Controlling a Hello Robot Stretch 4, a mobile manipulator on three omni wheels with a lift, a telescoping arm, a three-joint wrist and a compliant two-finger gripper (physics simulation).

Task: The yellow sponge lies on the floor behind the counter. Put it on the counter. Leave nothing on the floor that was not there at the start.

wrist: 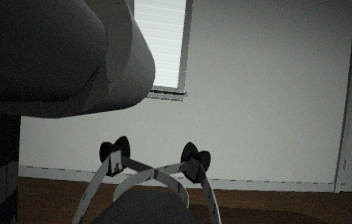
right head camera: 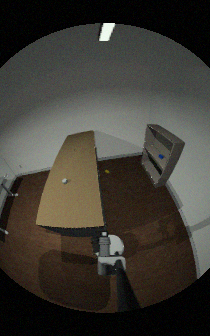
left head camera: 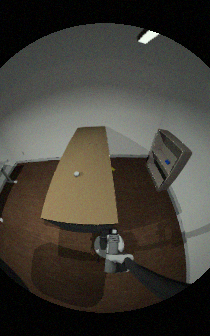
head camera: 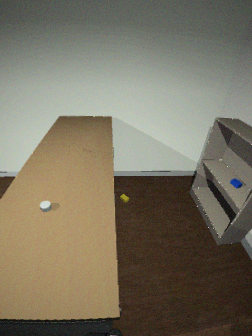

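Seen in the pictures: gripper, fingertip midpoint: (wrist: 156,151) (left head camera: 102,262); robot's base at its link origin: (right head camera: 109,246).
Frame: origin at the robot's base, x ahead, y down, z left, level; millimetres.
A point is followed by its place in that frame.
The yellow sponge (head camera: 124,198) @(x 1559, y -17, z -5 mm) (left head camera: 113,169) @(x 1559, y -2, z -39 mm) (right head camera: 107,171) @(x 1559, y -7, z -26 mm) lies on the dark wood floor just right of the counter's far part; in the left head view the counter edge partly hides it. The long counter (head camera: 75,260) @(x 379, y -883, z 166 mm) (left head camera: 82,200) @(x 362, y -882, z 259 mm) (right head camera: 75,210) @(x 321, y -883, z 205 mm) has a tan top, and a small white round object (head camera: 45,206) @(x 605, y -907, z 370 mm) (left head camera: 76,174) @(x 601, y -902, z 367 mm) (right head camera: 64,181) @(x 601, y -901, z 367 mm) stands on it. My gripper (wrist: 156,151) @(x -147, y -648, z 67 mm) is open and empty in the wrist view, its two dark fingertips well apart, facing a wall. The arm and wrist are beside the counter's near end, away from the sponge. The sponge does not show in the wrist view.
A grey shelf unit (left head camera: 179,167) @(x 1021, y -693, z -1157 mm) (right head camera: 173,157) @(x 1016, y -757, z -1116 mm) stands at the right by the wall, with a blue object (head camera: 236,183) @(x 1310, y -561, z -1079 mm) (left head camera: 167,162) @(x 1298, y -550, z -1088 mm) (right head camera: 161,156) @(x 1303, y -557, z -1097 mm) on a shelf. Floor lies between it and the counter. A window (wrist: 162,45) @(x -1716, y -1164, z -71 mm) shows in the wrist view.
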